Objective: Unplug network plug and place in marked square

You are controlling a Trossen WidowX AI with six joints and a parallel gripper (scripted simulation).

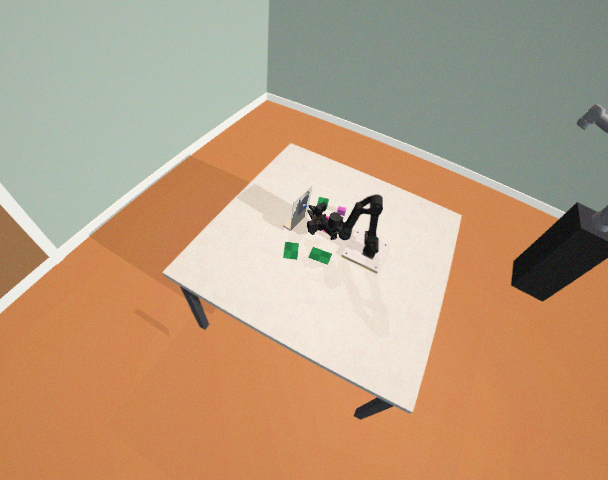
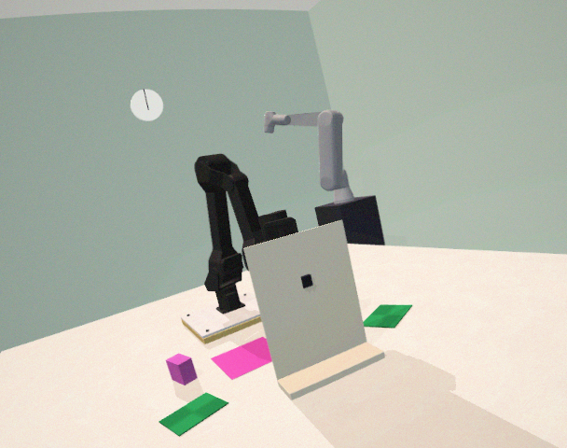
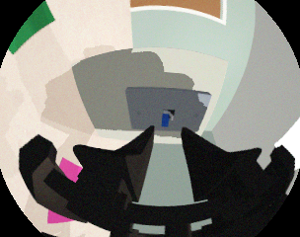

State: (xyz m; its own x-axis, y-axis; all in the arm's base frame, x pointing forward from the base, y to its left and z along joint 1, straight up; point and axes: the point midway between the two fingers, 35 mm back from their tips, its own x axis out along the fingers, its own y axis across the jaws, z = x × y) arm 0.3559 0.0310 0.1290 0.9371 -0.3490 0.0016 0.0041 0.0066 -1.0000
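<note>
Right now my gripper tip is 3 cm short of the network plug. Also, from my gripper tip: magenta square (11 cm behind, 8 cm to the right, 15 cm below); upright grey panel (5 cm ahead, 5 cm below).
</note>
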